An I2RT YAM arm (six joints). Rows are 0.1 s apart.
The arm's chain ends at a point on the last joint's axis. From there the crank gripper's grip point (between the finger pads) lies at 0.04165 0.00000 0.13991 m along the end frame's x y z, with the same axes.
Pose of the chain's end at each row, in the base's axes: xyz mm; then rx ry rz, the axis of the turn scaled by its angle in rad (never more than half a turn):
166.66 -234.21 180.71 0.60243 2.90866 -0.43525
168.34 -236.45 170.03 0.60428 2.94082 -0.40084
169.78 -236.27 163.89 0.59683 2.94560 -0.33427
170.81 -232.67 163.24 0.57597 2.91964 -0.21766
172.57 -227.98 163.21 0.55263 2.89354 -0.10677
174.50 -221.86 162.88 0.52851 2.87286 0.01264
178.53 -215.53 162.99 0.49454 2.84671 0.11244
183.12 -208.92 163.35 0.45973 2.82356 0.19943
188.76 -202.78 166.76 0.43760 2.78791 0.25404
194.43 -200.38 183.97 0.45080 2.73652 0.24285
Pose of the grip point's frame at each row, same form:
139.50 -261.95 39.99 0.60243 2.90866 -0.43525
138.17 -259.96 29.15 0.60428 2.94082 -0.40084
141.56 -254.12 21.78 0.59683 2.94560 -0.33427
150.35 -241.60 18.98 0.57597 2.91964 -0.21766
159.17 -227.99 17.85 0.55263 2.89354 -0.10677
166.86 -211.54 17.47 0.52851 2.87286 0.01264
176.49 -196.70 18.25 0.49454 2.84671 0.11244
185.45 -182.50 19.80 0.45973 2.82356 0.19943
196.55 -171.74 24.33 0.43760 2.78791 0.25404
209.49 -170.97 41.78 0.45080 2.73652 0.24285

